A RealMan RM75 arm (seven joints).
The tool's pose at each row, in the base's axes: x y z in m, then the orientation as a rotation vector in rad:
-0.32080, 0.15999, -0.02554, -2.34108, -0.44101, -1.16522
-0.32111, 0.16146, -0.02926, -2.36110, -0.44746, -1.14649
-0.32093, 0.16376, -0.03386, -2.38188, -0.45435, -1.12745
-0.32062, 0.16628, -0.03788, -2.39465, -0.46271, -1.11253
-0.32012, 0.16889, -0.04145, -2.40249, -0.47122, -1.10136
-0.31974, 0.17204, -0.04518, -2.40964, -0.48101, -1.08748
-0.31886, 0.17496, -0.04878, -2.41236, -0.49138, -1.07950
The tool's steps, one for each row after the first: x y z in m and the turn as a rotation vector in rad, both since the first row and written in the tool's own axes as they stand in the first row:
-0.00309, -0.00034, 0.00254, -0.00706, -0.02053, -0.00221
-0.00654, -0.00088, 0.00632, -0.01474, -0.04158, -0.00488
-0.00943, -0.00171, 0.01000, -0.01745, -0.05713, -0.00835
-0.01184, -0.00265, 0.01362, -0.01772, -0.06848, -0.01217
-0.01442, -0.00404, 0.01755, -0.01614, -0.08134, -0.01588
-0.01661, -0.00504, 0.02160, -0.01329, -0.08910, -0.02100

